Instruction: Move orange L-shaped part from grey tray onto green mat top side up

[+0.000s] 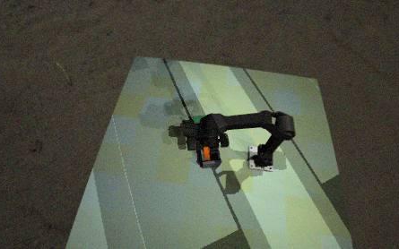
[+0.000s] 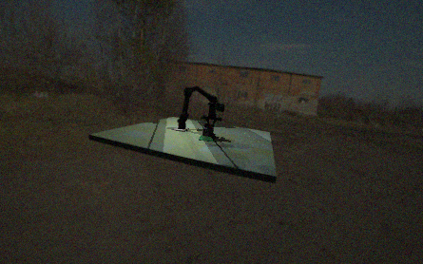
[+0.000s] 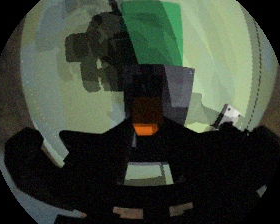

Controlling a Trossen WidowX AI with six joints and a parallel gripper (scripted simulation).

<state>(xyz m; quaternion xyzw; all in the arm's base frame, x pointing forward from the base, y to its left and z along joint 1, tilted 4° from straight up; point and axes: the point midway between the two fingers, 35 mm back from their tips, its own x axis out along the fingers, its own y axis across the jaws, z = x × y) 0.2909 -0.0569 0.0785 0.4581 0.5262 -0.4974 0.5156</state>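
Now: gripper tip 2 cm past the orange L-shaped part, 3 cm to the right of it and 3 cm above it. The rest, counted from my gripper tip: green mat (15 cm to the right, 8 cm below).
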